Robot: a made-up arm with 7 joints.
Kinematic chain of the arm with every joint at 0, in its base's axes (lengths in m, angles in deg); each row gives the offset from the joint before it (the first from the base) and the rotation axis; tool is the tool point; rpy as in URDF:
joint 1: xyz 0 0 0.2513 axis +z
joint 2: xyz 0 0 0 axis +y
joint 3: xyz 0 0 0.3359 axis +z
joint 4: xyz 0.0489 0 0 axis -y
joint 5: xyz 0.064 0 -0.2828 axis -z
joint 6: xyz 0 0 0 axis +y
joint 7: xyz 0.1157 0 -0.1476 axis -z
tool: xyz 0 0 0 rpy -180 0 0
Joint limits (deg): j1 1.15..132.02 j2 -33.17..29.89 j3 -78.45..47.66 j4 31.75..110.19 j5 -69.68..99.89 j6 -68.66..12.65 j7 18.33..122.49
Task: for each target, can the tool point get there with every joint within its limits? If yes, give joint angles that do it. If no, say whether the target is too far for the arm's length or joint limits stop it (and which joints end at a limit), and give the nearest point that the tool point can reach.
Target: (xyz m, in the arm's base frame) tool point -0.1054 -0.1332 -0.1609
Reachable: no: joint limits stop it (at a limit: joint 1, joint 2, joint 3, joint 4, joint 5, joint 6) | nearest point -0.2966 0.0453 0.0922 | short by 0.364 m
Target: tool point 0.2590 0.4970 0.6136
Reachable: yes | joints 44.37 22.96 14.46 85.76 -26.20 -41.51 27.98
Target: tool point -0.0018 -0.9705 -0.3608
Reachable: no: too far | nearest point 0.1222 -0.3906 0.2173 | short by 0.828 m
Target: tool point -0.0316 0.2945 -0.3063
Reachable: no: joint limits stop it (at a limit: joint 2, joint 4, joint 6) | nearest point -0.0305 0.2841 0.0632 | short by 0.370 m
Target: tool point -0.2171 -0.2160 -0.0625
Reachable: no: joint limits stop it (at a limit: joint 1, joint 2, joint 3, joint 4, joint 5, joint 6) | nearest point -0.3485 -0.0924 0.1564 | short by 0.284 m
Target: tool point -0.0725 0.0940 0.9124
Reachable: yes | joints 61.91 -15.62 20.60 100.36 -6.89 -62.53 93.10
